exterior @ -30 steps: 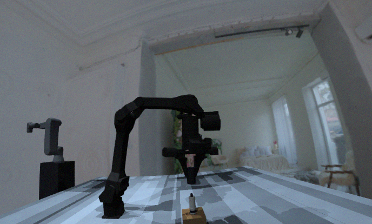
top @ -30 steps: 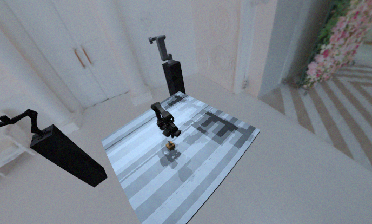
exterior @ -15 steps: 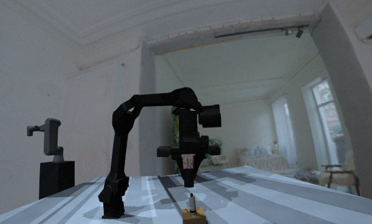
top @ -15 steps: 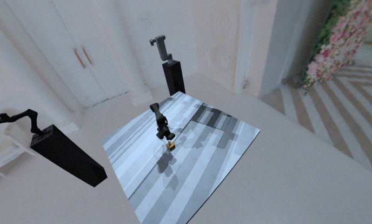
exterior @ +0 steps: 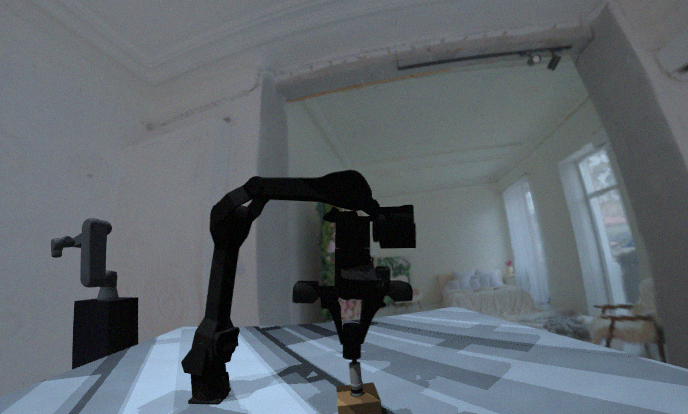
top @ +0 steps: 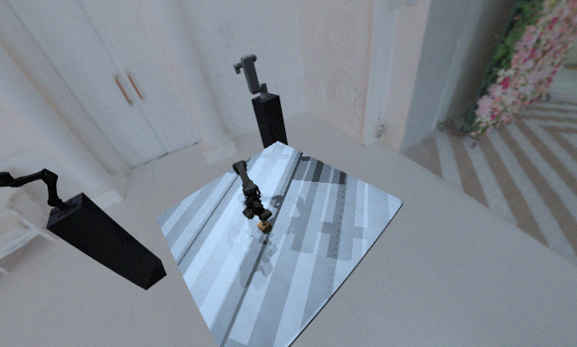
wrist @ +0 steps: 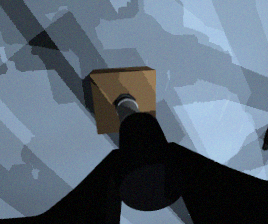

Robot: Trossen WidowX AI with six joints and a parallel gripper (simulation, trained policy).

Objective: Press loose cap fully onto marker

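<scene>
The white marker lies 5 cm below my gripper tip. The rest, counted from my gripper tip: dark cap (1 cm above); then holder block (10 cm below).
</scene>
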